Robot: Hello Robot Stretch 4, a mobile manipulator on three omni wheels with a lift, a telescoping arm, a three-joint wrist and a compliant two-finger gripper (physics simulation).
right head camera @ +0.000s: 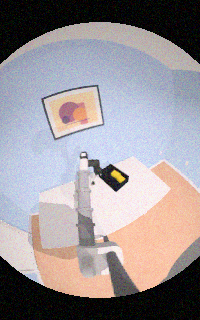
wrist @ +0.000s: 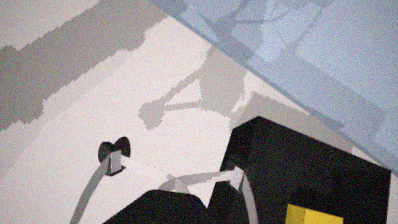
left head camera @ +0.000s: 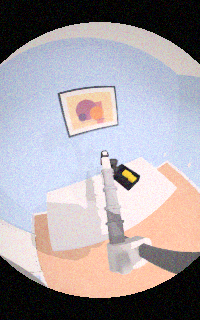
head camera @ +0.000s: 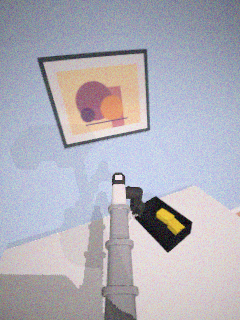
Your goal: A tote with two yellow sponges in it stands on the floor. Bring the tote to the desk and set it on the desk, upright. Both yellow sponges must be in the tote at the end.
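Places are measured from the robot's base along level axes (x up, y left, z back), in millimetres.
Pixels of known places: gripper, fingertip midpoint: (right head camera: 96, 179) (wrist: 179, 157) (head camera: 132, 223).
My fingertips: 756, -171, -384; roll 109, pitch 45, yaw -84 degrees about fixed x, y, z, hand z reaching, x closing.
Observation:
Ahead of a thing's pixels: the offset from my fingertips to its top centre, as dx, dy, dz. Level surfaces: height alone.
The black tote {+13, -183, -35} (head camera: 169, 244) (left head camera: 131, 187) (right head camera: 117, 188) (wrist: 300, 160) stands upright on the white desk {dx -87} (head camera: 210, 270) (left head camera: 150, 192) (right head camera: 142, 192) (wrist: 175, 60), near its wall-side edge. Two yellow sponges lie end to end inside; one sponge {-39, -224, -84} (head camera: 163, 215) is nearer the gripper and the other sponge {-39, -271, +15} (head camera: 175, 226) farther from it. Part of a sponge (wrist: 317, 214) shows at the bottom of the wrist view. My gripper (head camera: 137, 214) (wrist: 179, 157) is open beside the tote's near side. Its left fingertip is outside the tote; its right fingertip overlaps the tote's near wall in the wrist view. Whether it touches is unclear.
The blue wall (head camera: 200, 125) rises behind the desk, with a framed picture (head camera: 100, 97) (left head camera: 90, 110) (right head camera: 74, 111) on it. My telescoping arm (head camera: 120, 255) reaches over the desk, left of the tote. Orange floor {dx -806} (left head camera: 165, 250) (right head camera: 160, 235) lies in front of the desk.

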